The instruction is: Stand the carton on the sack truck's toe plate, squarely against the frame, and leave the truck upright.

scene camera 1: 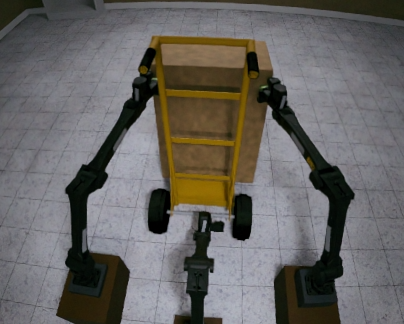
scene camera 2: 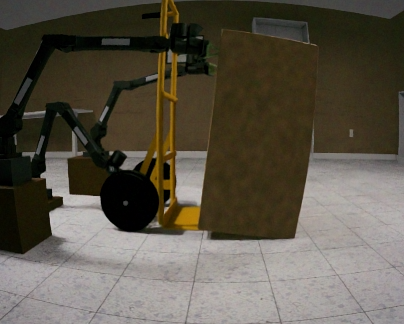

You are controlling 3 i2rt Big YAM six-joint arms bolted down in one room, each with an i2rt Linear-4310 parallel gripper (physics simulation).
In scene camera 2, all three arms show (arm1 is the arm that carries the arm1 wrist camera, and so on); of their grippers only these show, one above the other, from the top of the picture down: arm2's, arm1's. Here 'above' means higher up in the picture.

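Note:
The brown carton (scene camera 1: 205, 117) (scene camera 2: 265, 135) leans slightly away from the yellow sack truck (scene camera 1: 202, 94) (scene camera 2: 161, 115). Its truck-side bottom edge is at the front of the toe plate (scene camera 1: 200, 192) (scene camera 2: 185, 217), with a gap to the frame. The truck stands upright. In scene camera 2, arm2's gripper (scene camera 2: 212, 49) and arm1's gripper (scene camera 2: 212, 69) are at the carton's upper truck side; their openings are unclear. In scene camera 1, the left gripper (scene camera 1: 153, 85) and right gripper (scene camera 1: 263, 92) are by the carton's upper sides; the middle gripper (scene camera 1: 204, 216) is low by the axle.
Black wheels (scene camera 1: 159, 211) (scene camera 1: 242, 217) (scene camera 2: 130, 201) rest on the tiled floor. The arms stand on brown pedestals (scene camera 1: 117, 292) (scene camera 1: 285, 297) (scene camera 2: 30, 215). Black handles (scene camera 1: 147, 61) (scene camera 1: 253, 65) stick out near the truck's top. A grey shelf unit (scene camera 2: 280, 22) stands behind the carton.

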